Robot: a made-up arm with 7 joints. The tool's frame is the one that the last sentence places.
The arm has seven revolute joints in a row. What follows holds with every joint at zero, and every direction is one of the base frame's. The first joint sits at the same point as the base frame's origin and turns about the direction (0.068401, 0.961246, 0.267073). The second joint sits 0.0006 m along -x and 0.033 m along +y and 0.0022 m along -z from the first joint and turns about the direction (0.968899, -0.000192, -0.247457). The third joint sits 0.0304 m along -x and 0.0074 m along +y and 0.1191 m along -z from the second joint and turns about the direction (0.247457, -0.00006, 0.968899). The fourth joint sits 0.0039 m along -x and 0.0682 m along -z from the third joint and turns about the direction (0.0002, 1, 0.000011). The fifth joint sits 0.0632 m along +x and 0.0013 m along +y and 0.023 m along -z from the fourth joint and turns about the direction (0.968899, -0.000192, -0.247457). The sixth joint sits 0.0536 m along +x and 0.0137 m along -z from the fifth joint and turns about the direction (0.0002, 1, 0.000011). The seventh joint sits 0.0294 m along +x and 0.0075 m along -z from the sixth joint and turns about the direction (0.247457, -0.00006, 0.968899). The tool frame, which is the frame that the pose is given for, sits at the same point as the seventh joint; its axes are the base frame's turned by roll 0, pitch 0.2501 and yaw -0.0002 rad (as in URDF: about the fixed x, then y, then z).
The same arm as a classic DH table. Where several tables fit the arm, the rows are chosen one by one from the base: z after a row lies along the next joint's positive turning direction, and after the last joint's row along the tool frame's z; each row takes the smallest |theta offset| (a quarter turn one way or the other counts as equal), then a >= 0, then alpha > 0; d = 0 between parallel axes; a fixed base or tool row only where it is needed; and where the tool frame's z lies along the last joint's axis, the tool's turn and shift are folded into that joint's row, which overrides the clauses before.
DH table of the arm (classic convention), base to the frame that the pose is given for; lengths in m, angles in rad. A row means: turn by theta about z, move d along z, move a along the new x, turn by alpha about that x. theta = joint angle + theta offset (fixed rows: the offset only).
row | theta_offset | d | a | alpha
base (fixed) | -0.071 | 0 | 0 | -1.3004
joint 1 | -1.3111 | 0.0311 | -0.0113 | -1.5708
joint 2 | 1.2915 | 0 | -0.0074 | 1.5708
joint 3 | 1.5708 | -0.19 | 0.0131 | -1.5708
joint 4 | 1.5708 | 0.0013 | 0.0066 | 1.5708
joint 5 | 0 | 0.1222 | 0 | -1.5708
joint 6 | -1.5708 | 0 | 0.0303 | 1.5708
joint 7 | 0 | 0 | 0 | 0

